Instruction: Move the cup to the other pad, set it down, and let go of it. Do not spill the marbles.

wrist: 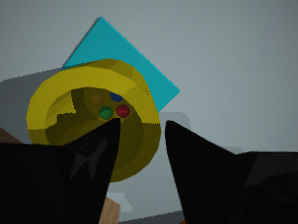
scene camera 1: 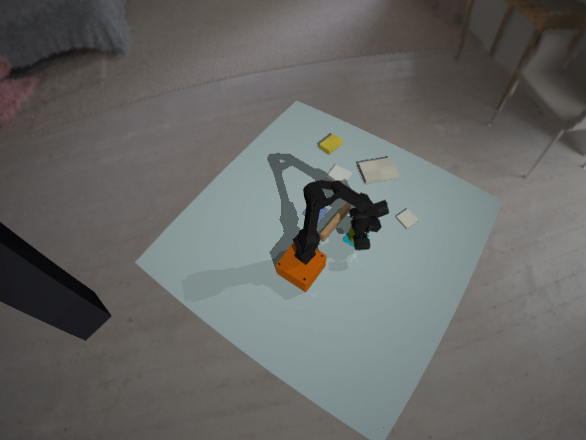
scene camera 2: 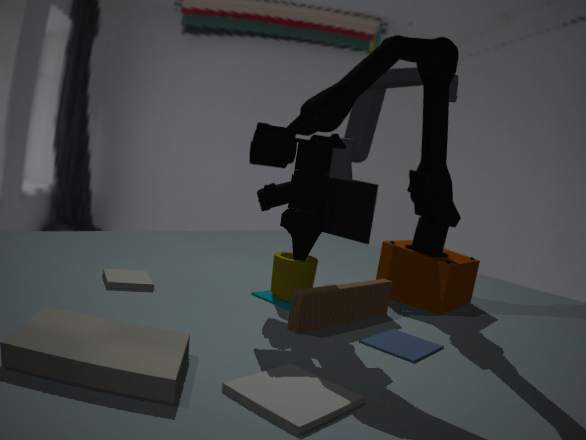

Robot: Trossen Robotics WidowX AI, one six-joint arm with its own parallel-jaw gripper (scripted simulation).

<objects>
A beige slab shows in scene camera 1 and in scene camera 2; in the wrist view it is out of frame. One and the same spot on the beige slab: (scene camera 1: pixel 384 169) is (scene camera 2: pixel 80 330).
</objects>
